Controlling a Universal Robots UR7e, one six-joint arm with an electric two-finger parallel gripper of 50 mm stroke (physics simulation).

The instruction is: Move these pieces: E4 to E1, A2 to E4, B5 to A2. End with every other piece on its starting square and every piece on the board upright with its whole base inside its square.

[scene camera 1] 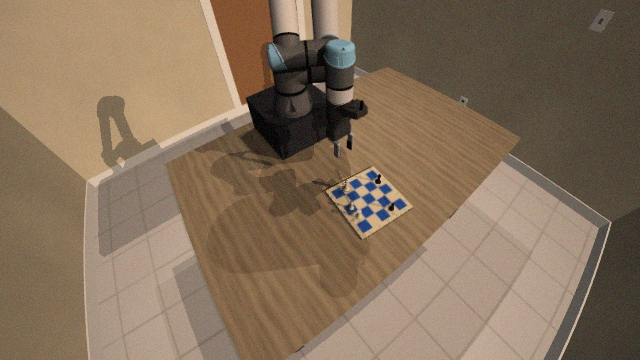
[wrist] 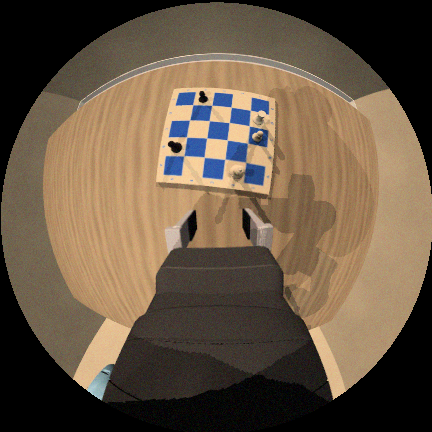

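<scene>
The blue-and-cream board (scene camera 1: 363, 236) (wrist: 161, 183) lies on the table. In the wrist view, one black piece (scene camera 1: 392, 206) (wrist: 202, 97) stands in the far row, second from left. Another black piece (scene camera 1: 378, 179) (wrist: 174, 146) stands in the left column, fourth from far. White pieces stand in the right column, second (scene camera 1: 356, 215) (wrist: 259, 118) and third (scene camera 1: 351, 206) (wrist: 258, 136) from far. Another white piece (scene camera 1: 346, 186) (wrist: 237, 172) stands in the near row, fourth from left. All look upright. Square labels are unreadable. My gripper (scene camera 1: 343, 150) (wrist: 219, 218) is open and empty, above the table on the board's robot side.
The wooden table (scene camera 1: 280, 310) (wrist: 110, 200) surrounds the board. The black robot base block (scene camera 1: 270, 127) stands at the table's back edge, left of the gripper in the scene view. Arm shadows fall on the table beside the board.
</scene>
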